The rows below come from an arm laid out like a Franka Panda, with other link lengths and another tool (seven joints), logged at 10 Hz.
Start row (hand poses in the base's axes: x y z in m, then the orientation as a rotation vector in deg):
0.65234, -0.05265, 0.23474, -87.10, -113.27, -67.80
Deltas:
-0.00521, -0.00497, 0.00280, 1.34, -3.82, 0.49
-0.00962, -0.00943, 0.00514, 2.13, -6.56, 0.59
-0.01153, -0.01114, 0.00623, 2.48, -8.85, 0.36
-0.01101, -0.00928, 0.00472, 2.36, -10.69, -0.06
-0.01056, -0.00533, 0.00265, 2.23, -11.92, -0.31
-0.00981, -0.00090, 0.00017, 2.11, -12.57, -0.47
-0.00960, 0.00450, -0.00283, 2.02, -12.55, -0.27
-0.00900, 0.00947, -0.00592, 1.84, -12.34, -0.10
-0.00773, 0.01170, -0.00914, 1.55, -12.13, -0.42
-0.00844, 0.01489, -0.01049, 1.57, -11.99, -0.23
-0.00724, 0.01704, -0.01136, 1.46, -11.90, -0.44
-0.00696, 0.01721, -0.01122, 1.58, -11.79, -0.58
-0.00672, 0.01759, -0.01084, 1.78, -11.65, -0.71
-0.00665, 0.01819, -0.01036, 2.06, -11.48, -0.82
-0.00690, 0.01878, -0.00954, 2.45, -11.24, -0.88
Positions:
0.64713, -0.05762, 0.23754, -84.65, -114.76, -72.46
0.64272, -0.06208, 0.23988, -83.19, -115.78, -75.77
0.64081, -0.06379, 0.24097, -82.45, -116.73, -78.44
0.64133, -0.06193, 0.23946, -82.31, -117.72, -80.38
0.64178, -0.05798, 0.23739, -82.19, -118.44, -81.63
0.64253, -0.05355, 0.23491, -82.18, -118.85, -82.26
0.64274, -0.04815, 0.23191, -82.00, -119.03, -82.08
0.64334, -0.04318, 0.22882, -81.97, -119.17, -81.65
0.64461, -0.04095, 0.22560, -82.58, -119.14, -81.35
0.64390, -0.03776, 0.22425, -82.40, -119.15, -81.14
0.64510, -0.03561, 0.22338, -82.74, -119.08, -81.05
0.64538, -0.03544, 0.22352, -82.89, -118.83, -81.10
0.64562, -0.03506, 0.22390, -83.00, -118.48, -81.18
0.64569, -0.03446, 0.22438, -83.06, -118.06, -81.27
0.64544, -0.03387, 0.22520, -83.02, -117.51, -81.37

